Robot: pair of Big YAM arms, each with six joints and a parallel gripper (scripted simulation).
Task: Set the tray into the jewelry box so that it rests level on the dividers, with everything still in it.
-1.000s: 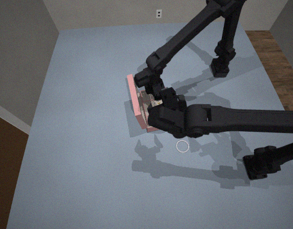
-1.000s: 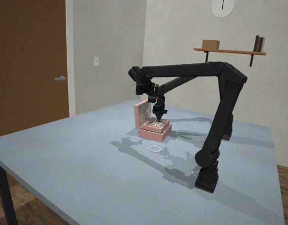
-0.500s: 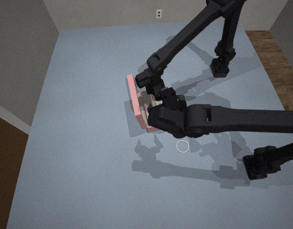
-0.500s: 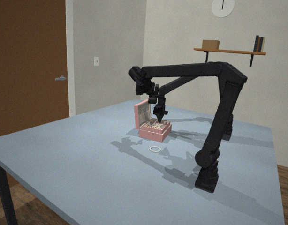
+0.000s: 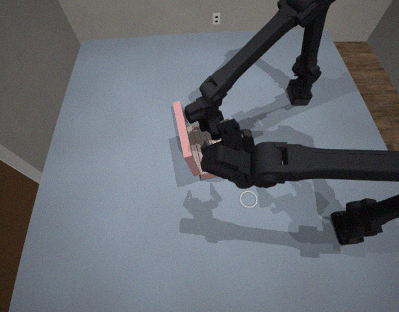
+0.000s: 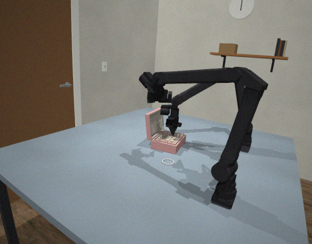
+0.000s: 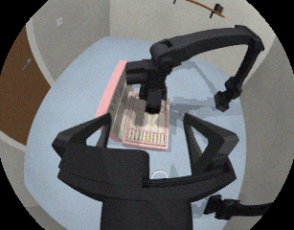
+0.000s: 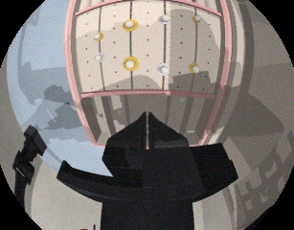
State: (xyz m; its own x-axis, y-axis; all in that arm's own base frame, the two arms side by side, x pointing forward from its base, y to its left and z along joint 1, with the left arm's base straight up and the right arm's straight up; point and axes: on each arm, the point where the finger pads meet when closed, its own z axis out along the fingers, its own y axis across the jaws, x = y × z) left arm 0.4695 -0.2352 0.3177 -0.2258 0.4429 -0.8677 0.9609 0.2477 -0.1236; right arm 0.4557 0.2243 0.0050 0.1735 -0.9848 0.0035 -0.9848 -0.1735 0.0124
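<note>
My right hand is 10 mm short of the pink jewelry box, 70 mm to the right of it and 60 mm below it. Round my right hand: pink tray 10 mm behind, 70 mm to the left.
</note>
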